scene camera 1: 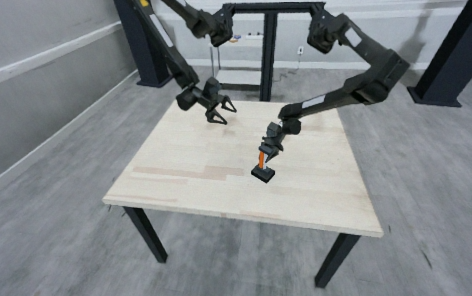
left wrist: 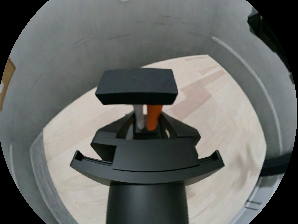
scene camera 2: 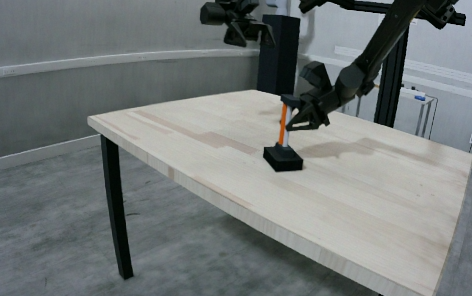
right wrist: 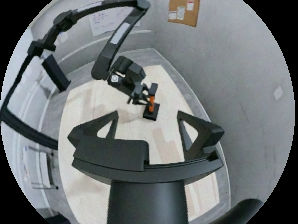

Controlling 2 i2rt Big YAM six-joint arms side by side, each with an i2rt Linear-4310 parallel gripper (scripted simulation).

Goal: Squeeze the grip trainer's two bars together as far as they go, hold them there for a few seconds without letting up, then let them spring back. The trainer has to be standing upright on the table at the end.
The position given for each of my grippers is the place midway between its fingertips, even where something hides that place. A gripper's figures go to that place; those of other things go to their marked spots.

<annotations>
My left gripper (scene camera 2: 282, 126) is 0.79 m from the lens. My right gripper (scene camera 2: 260, 46) is 0.89 m from the lens. A grip trainer (scene camera 2: 282, 159) is 0.77 m from the lens.
</annotations>
